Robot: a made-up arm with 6 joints.
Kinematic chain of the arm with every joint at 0, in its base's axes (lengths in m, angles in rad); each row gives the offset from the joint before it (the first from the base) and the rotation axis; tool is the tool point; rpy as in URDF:
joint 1: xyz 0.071 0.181 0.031 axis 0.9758 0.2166 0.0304
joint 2: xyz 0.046 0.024 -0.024 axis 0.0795 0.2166 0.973
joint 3: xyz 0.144 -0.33 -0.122 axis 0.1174 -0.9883 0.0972
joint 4: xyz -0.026 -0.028 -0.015 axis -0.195 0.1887 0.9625
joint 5: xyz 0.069 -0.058 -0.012 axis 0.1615 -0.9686 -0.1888
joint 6: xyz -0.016 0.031 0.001 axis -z
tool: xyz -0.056 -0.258 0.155 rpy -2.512 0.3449 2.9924
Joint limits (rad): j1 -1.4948..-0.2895 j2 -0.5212..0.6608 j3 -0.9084..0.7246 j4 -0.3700..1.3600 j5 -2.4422..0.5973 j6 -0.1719..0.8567
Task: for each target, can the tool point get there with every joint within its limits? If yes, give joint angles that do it. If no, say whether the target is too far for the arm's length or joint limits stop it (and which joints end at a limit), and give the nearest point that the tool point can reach.
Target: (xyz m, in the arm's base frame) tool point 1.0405 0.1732 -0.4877
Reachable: no: too far | nearest point 0.7183 0.0603 -0.2719 | short by 0.404 m
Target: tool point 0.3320 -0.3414 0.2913
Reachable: yes | joints -0.4793 0.1076 -0.2607 0.4854 0.1951 0.2848
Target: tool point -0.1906 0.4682 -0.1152
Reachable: no: joint limits stop it (at a limit: joint 1, joint 2, joint 3, joint 4, joint 6) | nearest point 0.0134 0.2880 0.2302 | short by 0.440 m
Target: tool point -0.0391 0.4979 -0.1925
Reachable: no: joint limits stop it (at a limit: joint 1, joint 2, joint 3, joint 4, joint 6) | nearest point 0.3060 0.3028 -0.1197 | short by 0.403 m
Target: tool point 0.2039 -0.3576 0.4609
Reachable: yes | joints -0.7517 -0.3572 -0.6291 -0.0330 -1.0794 0.1101
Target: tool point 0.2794 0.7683 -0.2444
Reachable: no: joint limits stop it (at a limit: joint 1, joint 2, joint 3, joint 4) | nearest point 0.3649 0.3162 -0.1717 | short by 0.466 m
